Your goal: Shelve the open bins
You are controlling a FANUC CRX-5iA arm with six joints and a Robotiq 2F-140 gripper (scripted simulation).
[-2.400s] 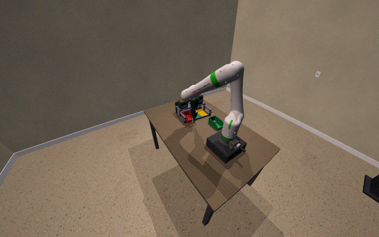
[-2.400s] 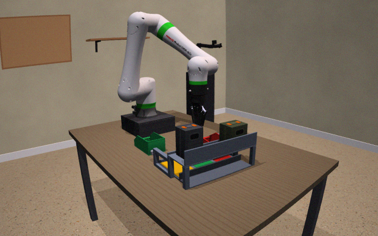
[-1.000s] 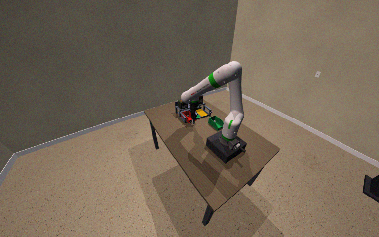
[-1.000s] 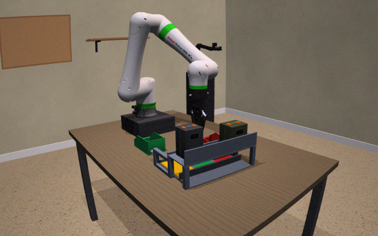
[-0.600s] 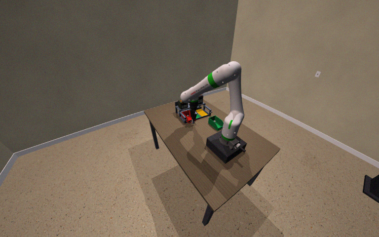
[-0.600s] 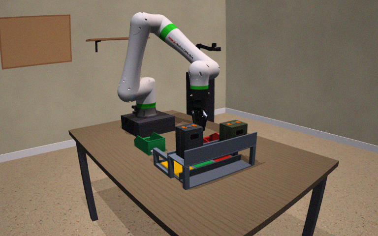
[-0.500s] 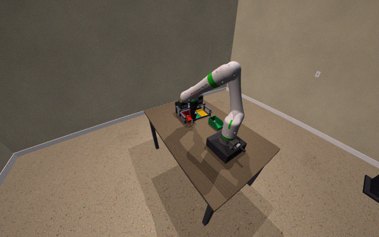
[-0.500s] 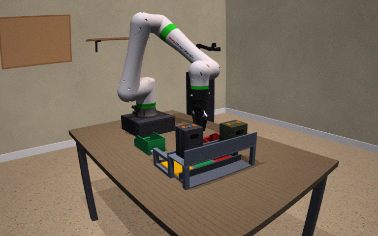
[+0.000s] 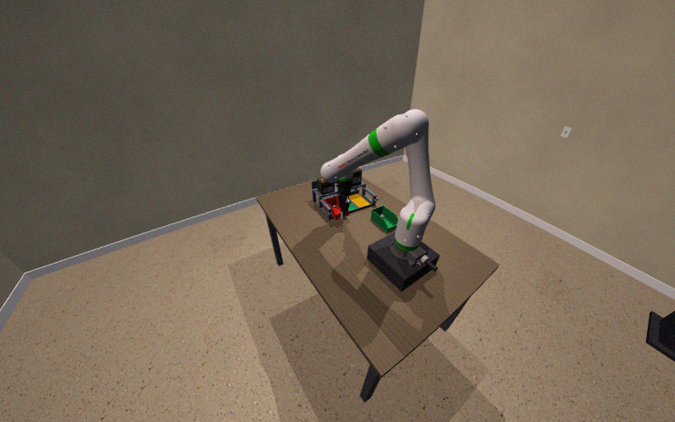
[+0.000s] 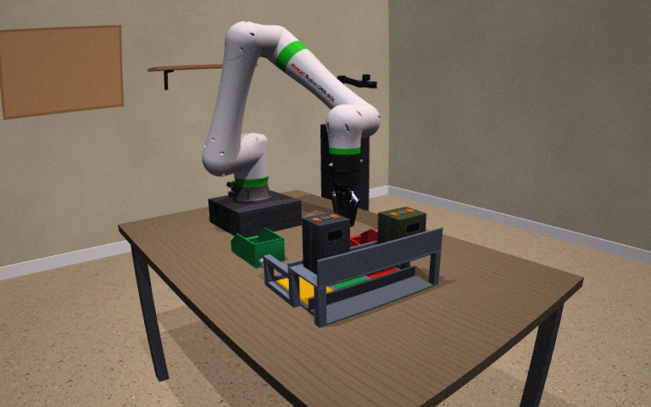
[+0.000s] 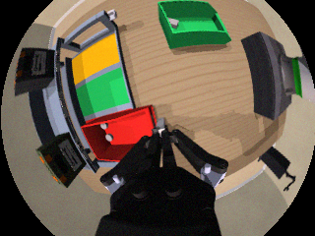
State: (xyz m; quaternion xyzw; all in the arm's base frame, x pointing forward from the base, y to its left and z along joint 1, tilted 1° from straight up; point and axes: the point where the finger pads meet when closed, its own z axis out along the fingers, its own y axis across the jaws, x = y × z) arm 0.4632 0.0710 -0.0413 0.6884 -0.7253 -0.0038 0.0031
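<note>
My gripper is now 100 mm short of the red bin, 10 mm to the left of it and 10 mm above it. The rest, counted from my hand: green bin: 220 mm to the right, 150 mm behind, 20 mm below; olive box: 250 mm ahead, 90 mm above, 10 mm to the right; black box: 240 mm to the right, 240 mm ahead, 100 mm above.
</note>
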